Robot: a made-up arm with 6 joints.
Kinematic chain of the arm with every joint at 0, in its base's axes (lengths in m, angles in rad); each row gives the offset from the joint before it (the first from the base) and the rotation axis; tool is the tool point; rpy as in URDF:
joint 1: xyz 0 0 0.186 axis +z
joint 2: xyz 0 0 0 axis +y
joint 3: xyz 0.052 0 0.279 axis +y
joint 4: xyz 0.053 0 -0.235 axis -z
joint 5: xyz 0 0 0 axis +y
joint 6: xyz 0.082 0 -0.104 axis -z
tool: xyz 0 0 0 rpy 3.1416 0 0
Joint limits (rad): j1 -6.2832..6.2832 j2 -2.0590..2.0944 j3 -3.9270..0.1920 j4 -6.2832..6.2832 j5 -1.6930..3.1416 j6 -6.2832..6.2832
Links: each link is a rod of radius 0.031 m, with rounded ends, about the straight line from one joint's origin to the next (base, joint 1, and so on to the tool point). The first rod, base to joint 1, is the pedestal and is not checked.
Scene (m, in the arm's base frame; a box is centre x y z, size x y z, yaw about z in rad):
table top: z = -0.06
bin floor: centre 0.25 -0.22 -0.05 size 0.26 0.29 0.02 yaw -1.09
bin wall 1: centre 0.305 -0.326 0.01 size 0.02 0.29 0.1 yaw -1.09
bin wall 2: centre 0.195 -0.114 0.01 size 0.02 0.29 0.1 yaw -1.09
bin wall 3: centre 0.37 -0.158 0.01 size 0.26 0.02 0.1 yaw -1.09
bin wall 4: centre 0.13 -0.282 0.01 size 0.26 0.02 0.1 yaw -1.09
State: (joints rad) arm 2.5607 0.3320 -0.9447 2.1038 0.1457 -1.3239
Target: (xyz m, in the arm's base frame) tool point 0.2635 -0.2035 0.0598
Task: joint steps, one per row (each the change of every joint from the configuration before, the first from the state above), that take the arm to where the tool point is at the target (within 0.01 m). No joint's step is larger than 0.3 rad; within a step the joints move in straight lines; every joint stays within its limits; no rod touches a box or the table.
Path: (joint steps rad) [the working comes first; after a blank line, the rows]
Joints at the target: -0.3289 0.7470 -0.9529 1.8247 -0.3265 -1.3239
Straight joint move there: touches bin wall 2, bin wall 3.

1: -0.2930 -0.1404 -0.0285 -0.0608 -0.0141 0.0978
2: -0.2930 -0.1405 -0.0284 -0.0608 -0.0142 0.0978
3: -0.2930 -0.1404 -0.0285 -0.0608 -0.0141 0.0978
4: -0.2931 -0.1404 -0.0284 -0.0608 -0.0141 0.0978
5: -0.2930 -0.1404 -0.0285 -0.0608 -0.0142 0.0978
6: -0.2930 -0.1405 -0.0285 -0.0608 -0.0141 0.0978
7: -0.2263 0.2516 0.0325 0.0171 -0.0775 -0.1174
8: -0.2263 0.2515 0.0326 0.0172 -0.0775 -0.1173
9: -0.2263 0.2515 0.0325 0.0171 -0.0774 -0.1174
10: -0.2263 0.2515 0.0325 0.0172 -0.0775 -0.1173
11: -0.2263 0.2515 0.0325 0.0171 -0.0775 -0.1174

